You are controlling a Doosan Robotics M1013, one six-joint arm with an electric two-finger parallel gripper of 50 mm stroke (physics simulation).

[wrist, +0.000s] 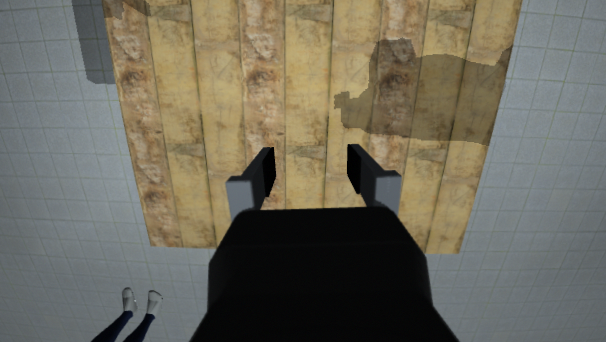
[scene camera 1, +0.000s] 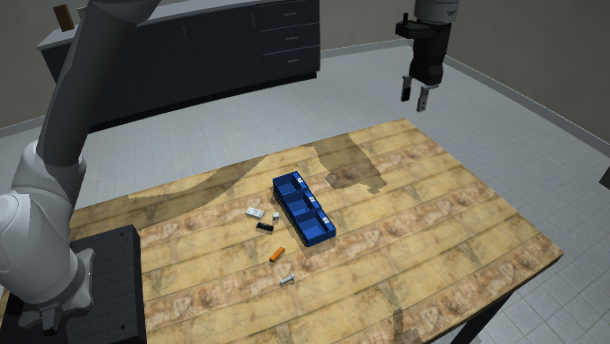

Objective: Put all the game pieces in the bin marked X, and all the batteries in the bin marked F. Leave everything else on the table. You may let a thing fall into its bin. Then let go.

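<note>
A blue bin block with three compartments in a row stands on the table; each has a small white label, too small to read. On its left lie a white domino-like tile, a small white die and a black cylinder, perhaps a battery. Nearer the camera lie an orange cylinder, perhaps a battery, and a silver bolt. My gripper is open and empty, high up beyond the table's far right part, pointing down. These objects do not show in the wrist view.
The wooden table carries the arm's black base at its left. A dark cabinet stands behind it. A person's feet and lower legs show on the floor at lower left in the wrist view.
</note>
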